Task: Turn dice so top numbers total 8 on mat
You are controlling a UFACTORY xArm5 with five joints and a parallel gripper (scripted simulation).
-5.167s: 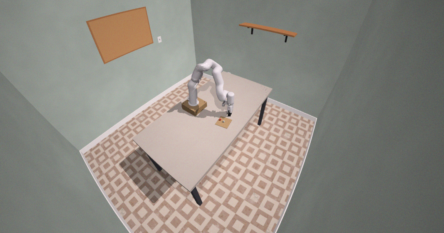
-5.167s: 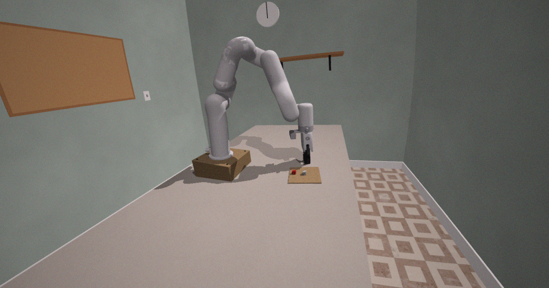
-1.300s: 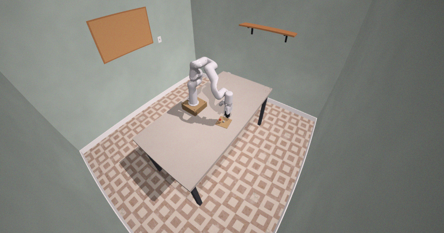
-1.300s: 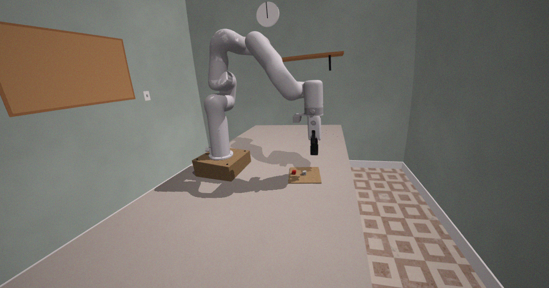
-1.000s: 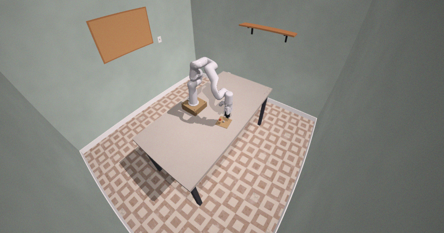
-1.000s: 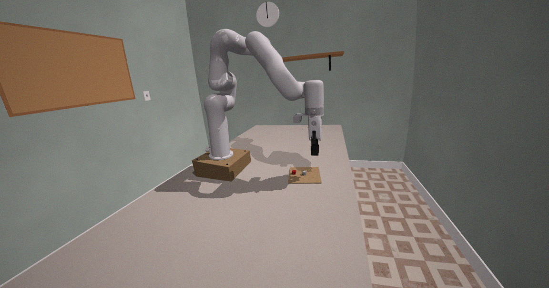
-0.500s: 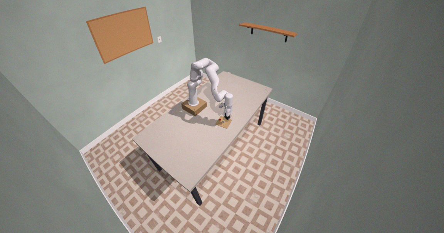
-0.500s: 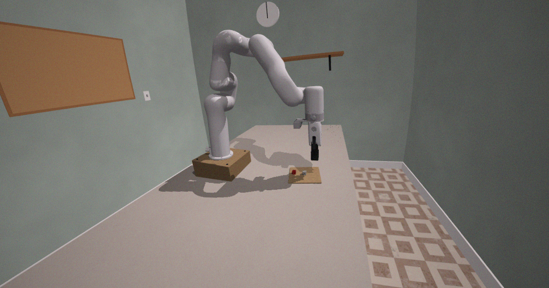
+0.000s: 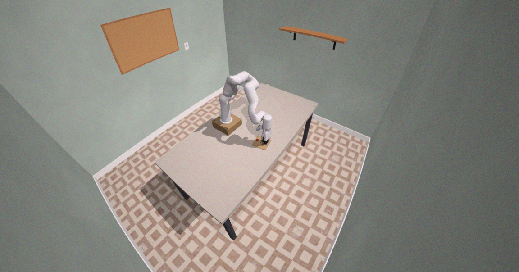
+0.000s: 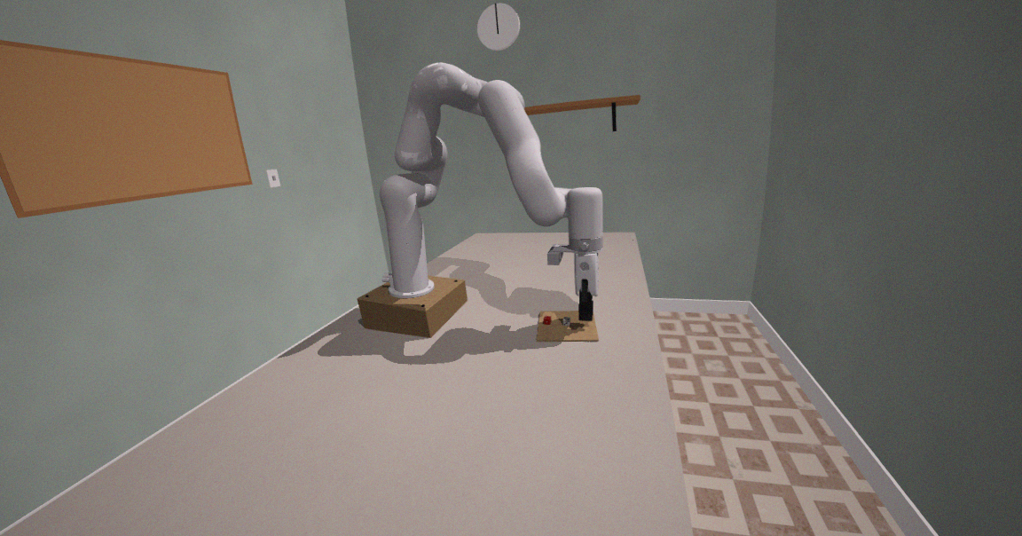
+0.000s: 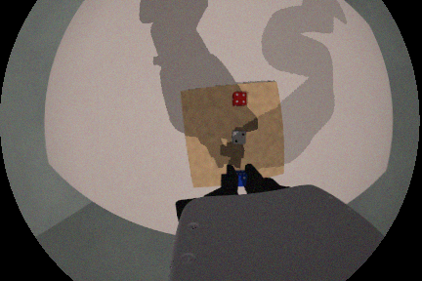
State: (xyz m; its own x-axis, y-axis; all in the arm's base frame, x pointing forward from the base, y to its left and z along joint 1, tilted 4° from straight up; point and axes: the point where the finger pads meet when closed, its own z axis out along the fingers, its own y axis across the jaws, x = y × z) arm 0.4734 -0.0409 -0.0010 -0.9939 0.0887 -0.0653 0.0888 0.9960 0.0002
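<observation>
My hand is 50 mm past the white die and 30 mm above it. Round my hand: blue die: 10 mm below; then tan mat: 50 mm behind, 40 mm below; then red die: 90 mm behind, 30 mm below, 10 mm to the left.
</observation>
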